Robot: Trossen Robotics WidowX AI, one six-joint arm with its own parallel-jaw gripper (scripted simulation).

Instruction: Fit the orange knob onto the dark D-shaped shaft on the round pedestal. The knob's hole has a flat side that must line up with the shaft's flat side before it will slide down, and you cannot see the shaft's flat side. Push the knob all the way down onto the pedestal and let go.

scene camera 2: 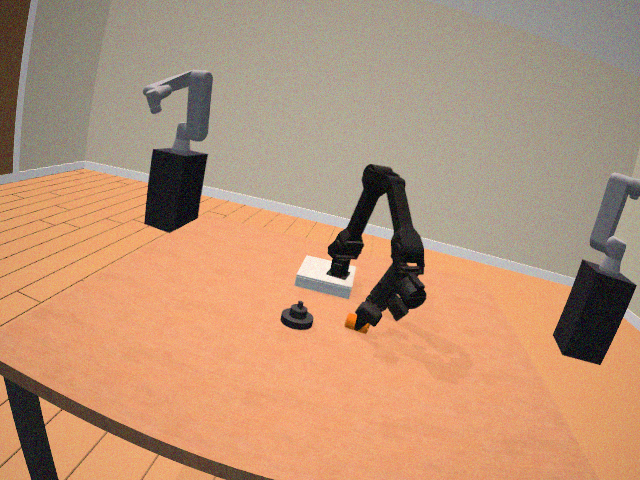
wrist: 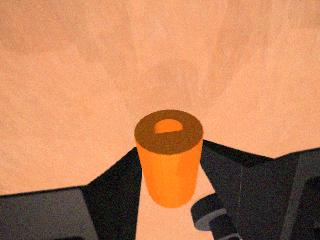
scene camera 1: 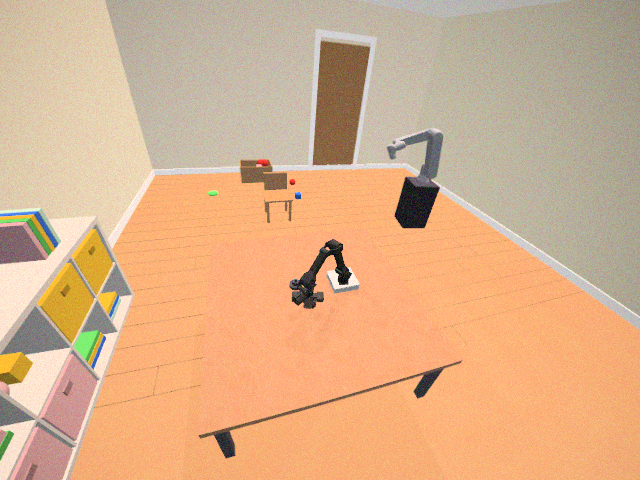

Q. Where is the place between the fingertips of my gripper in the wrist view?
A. At 167,148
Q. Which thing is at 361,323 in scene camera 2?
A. My gripper.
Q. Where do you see an orange knob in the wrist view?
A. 169,142
